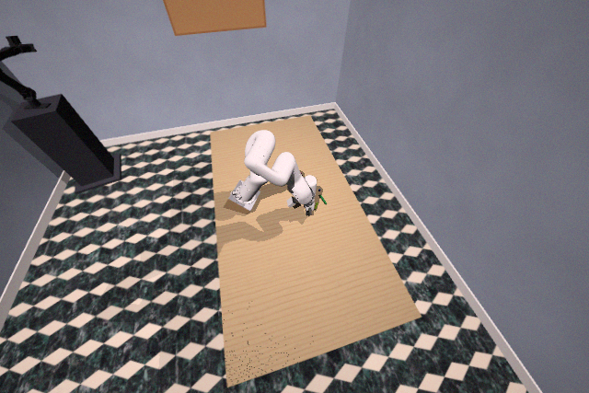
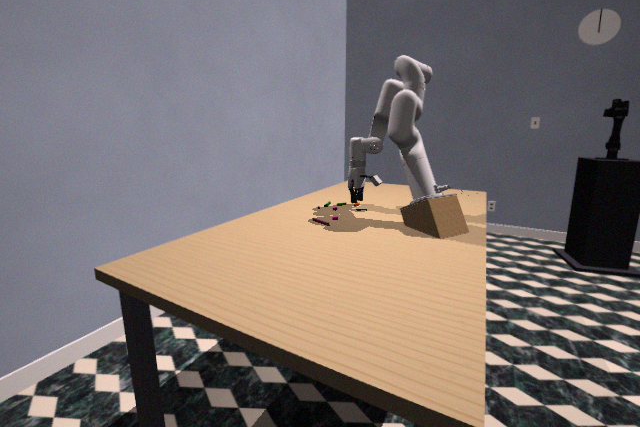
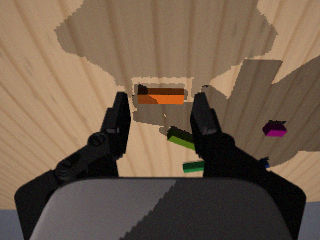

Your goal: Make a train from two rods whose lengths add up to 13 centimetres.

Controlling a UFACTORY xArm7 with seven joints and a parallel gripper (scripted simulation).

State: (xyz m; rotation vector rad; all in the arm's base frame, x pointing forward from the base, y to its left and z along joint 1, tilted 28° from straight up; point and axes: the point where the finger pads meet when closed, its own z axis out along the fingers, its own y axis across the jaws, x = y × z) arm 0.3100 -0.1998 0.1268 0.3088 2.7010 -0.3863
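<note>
Right now my hand is 3 cm above the orange rod. The rest, counted from my hand: blue rod: 16 cm ahead, 11 cm to the left, 3 cm below; green rod: 14 cm ahead, 4 cm to the left, 3 cm below; lime rod: 7 cm ahead, 3 cm below, 1 cm to the left.
</note>
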